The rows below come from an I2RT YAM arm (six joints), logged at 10 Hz.
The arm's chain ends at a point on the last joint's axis. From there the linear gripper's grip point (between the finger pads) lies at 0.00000 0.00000 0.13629 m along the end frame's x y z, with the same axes.
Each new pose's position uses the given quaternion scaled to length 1; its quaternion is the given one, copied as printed.
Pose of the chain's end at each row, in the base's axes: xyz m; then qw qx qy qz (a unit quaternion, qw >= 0):
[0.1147, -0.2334, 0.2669, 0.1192, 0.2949, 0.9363, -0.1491]
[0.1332, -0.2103, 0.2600, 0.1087, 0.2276, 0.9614, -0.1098]
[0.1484, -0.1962, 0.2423, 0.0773, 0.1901, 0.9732, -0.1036]
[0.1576, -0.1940, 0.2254, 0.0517, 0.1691, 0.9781, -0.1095]
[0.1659, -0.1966, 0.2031, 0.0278, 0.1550, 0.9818, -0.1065]
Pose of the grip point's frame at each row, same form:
[0.1331, -0.2810, 0.1405, 0.1192, 0.2949, 0.9363, -0.1491]
[0.1549, -0.2458, 0.1302, 0.1087, 0.2276, 0.9614, -0.1098]
[0.1635, -0.2277, 0.1106, 0.0773, 0.1901, 0.9732, -0.1036]
[0.1663, -0.2256, 0.0931, 0.0517, 0.1691, 0.9781, -0.1095]
[0.1688, -0.2263, 0.0701, 0.0278, 0.1550, 0.9818, -0.1065]

